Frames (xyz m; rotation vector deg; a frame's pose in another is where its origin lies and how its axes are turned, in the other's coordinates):
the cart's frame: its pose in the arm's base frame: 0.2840 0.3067 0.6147 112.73 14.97 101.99
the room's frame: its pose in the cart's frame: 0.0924 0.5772 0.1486 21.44 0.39 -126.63
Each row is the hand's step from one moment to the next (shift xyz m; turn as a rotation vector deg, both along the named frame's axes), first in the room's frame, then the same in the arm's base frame.
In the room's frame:
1: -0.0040 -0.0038 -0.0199 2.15 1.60 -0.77
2: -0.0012 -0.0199 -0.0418 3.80 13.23 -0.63
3: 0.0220 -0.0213 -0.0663 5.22 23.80 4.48
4: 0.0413 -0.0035 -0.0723 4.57 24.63 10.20
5: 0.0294 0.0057 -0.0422 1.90 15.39 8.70
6: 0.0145 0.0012 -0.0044 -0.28 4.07 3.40
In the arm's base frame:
1: -0.0187 -0.0011 0.0087 -0.63 2.55 -0.95
2: -0.0448 -0.0091 0.0075 3.06 13.26 2.16
3: -0.0727 0.0057 -0.0045 11.00 21.95 3.35
4: -0.0763 0.0313 -0.0119 16.66 21.19 2.27
5: -0.0431 0.0274 -0.0085 12.75 12.31 1.44
6: -0.0067 0.0088 -0.0104 4.55 2.66 0.67

